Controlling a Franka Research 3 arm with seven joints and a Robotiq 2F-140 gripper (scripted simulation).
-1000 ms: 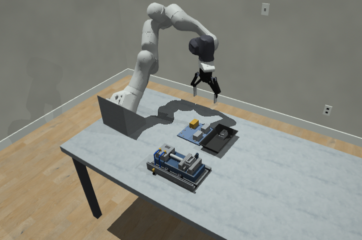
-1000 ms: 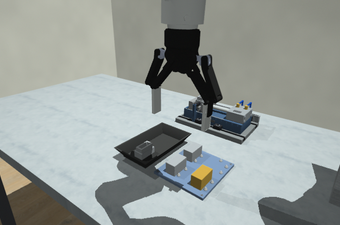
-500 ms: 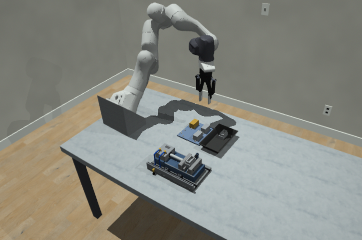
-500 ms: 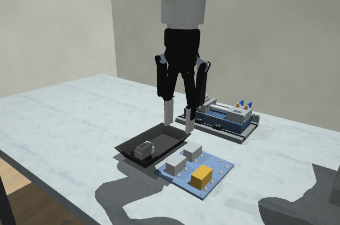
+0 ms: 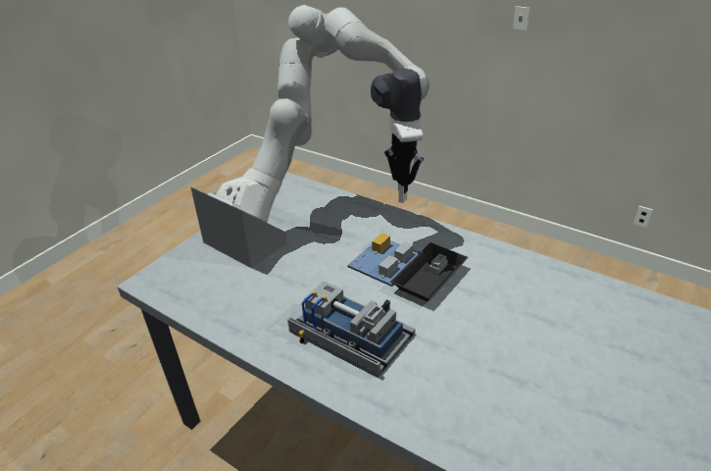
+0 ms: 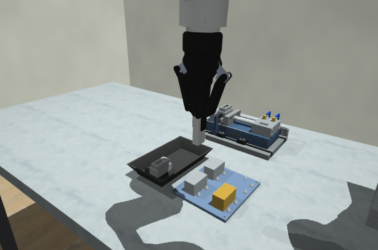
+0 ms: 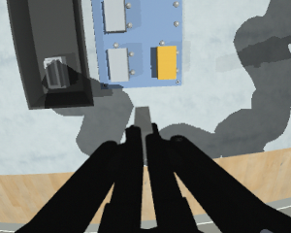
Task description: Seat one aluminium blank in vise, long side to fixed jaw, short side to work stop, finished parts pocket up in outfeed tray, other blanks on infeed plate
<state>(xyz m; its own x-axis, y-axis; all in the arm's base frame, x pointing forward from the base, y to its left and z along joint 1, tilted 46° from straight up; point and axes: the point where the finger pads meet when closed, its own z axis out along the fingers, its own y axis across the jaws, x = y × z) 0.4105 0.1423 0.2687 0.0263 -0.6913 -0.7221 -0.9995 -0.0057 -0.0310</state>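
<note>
My gripper is now 190 mm above the brass blank, 50 mm to the left of it and 50 mm past it. From my hand the other things lie so: fixed jaw 410 mm to the right, 200 mm ahead, 140 mm below.
</note>
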